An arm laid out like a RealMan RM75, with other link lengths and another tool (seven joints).
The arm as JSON. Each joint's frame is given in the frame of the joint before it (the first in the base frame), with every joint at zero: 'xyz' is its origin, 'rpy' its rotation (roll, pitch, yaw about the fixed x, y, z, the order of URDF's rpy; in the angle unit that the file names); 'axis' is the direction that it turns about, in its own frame. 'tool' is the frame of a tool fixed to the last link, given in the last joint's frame.
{
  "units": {
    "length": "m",
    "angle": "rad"
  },
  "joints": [
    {
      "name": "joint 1",
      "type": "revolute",
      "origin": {
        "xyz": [
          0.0,
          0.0,
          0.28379
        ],
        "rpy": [
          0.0,
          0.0,
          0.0
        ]
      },
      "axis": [
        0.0,
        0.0,
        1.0
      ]
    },
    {
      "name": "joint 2",
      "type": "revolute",
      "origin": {
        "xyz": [
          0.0,
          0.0,
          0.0
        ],
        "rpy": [
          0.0,
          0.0,
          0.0
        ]
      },
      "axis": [
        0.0,
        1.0,
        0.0
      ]
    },
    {
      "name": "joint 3",
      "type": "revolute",
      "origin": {
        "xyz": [
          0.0,
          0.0,
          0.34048
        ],
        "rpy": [
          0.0,
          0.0,
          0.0
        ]
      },
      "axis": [
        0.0,
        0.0,
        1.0
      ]
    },
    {
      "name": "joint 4",
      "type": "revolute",
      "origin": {
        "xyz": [
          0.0,
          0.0,
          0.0
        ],
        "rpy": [
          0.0,
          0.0,
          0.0
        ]
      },
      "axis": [
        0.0,
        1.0,
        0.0
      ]
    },
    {
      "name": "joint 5",
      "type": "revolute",
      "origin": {
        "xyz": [
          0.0,
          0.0,
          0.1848
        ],
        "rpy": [
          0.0,
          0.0,
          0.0
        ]
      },
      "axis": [
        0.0,
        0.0,
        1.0
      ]
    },
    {
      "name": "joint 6",
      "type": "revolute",
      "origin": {
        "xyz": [
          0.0,
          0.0,
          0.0
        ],
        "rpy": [
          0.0,
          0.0,
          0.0
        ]
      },
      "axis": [
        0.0,
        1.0,
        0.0
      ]
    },
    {
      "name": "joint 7",
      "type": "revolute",
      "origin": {
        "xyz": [
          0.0,
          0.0,
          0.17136
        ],
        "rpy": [
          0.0,
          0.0,
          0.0
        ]
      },
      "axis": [
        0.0,
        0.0,
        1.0
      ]
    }
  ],
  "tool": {
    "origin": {
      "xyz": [
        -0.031,
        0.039,
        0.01
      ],
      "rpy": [
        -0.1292,
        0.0,
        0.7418
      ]
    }
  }
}
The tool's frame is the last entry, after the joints.
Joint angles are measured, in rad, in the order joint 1, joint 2, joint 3, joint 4, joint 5, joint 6, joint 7. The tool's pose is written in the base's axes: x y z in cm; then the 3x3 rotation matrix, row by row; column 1 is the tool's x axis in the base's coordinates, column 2 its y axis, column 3 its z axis. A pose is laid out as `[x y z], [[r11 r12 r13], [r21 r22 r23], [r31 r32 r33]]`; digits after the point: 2 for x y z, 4 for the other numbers.
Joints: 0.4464 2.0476 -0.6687 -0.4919 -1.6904 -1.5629 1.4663
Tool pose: [26.77 33.76 1.96], [[-0.1200 -0.7517 -0.6484], [-0.8137 -0.2997 0.4980], [-0.5687 0.5874 -0.5758]]
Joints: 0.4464 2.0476 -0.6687 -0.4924 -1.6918 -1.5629 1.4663
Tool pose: [26.78 33.75 1.95], [[-0.1190 -0.7524 -0.6479], [-0.8142 -0.2995 0.4974], [-0.5683 0.5867 -0.5769]]
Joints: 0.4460 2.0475 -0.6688 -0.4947 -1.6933 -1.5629 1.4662
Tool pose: [26.79 33.74 1.95], [[-0.1167 -0.7535 -0.6470], [-0.8142 -0.3005 0.4968], [-0.5688 0.5847 -0.5784]]
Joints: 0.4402 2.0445 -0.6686 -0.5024 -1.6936 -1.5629 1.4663
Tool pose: [27.02 33.67 2.16], [[-0.1139 -0.7583 -0.6419], [-0.8107 -0.3026 0.5012], [-0.5743 0.5775 -0.5803]]
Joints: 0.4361 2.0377 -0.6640 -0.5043 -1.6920 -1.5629 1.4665
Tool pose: [27.32 33.70 2.55], [[-0.1157 -0.7624 -0.6367], [-0.8050 -0.3035 0.5098], [-0.5819 0.5715 -0.5786]]
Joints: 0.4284 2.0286 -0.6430 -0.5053 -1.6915 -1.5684 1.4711
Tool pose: [27.84 33.71 3.32], [[-0.1307 -0.7644 -0.6314], [-0.7930 -0.3017 0.5293], [-0.5950 0.5698 -0.5667]]
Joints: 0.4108 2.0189 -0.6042 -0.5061 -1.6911 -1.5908 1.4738
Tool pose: [28.61 33.31 4.46], [[-0.1557 -0.7598 -0.6312], [-0.7744 -0.3028 0.5555], [-0.6133 0.5753 -0.5413]]
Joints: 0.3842 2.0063 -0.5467 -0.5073 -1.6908 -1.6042 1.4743
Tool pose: [29.94 32.85 6.02], [[-0.1951 -0.7636 -0.6155], [-0.7367 -0.3001 0.6059], [-0.6474 0.5717 -0.5040]]
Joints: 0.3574 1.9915 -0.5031 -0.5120 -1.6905 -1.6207 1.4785
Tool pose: [31.16 32.20 7.50], [[-0.2227 -0.7688 -0.5995], [-0.7056 -0.2973 0.6433], [-0.6728 0.5662 -0.4762]]
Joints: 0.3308 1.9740 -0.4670 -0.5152 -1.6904 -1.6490 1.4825
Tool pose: [32.21 31.29 8.95], [[-0.2399 -0.7701 -0.5910], [-0.6827 -0.2990 0.6667], [-0.6902 0.5634 -0.4540]]
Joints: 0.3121 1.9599 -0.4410 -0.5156 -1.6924 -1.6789 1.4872
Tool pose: [32.84 30.48 10.02], [[-0.2494 -0.7671 -0.5911], [-0.6717 -0.3026 0.6762], [-0.6976 0.5657 -0.4398]]
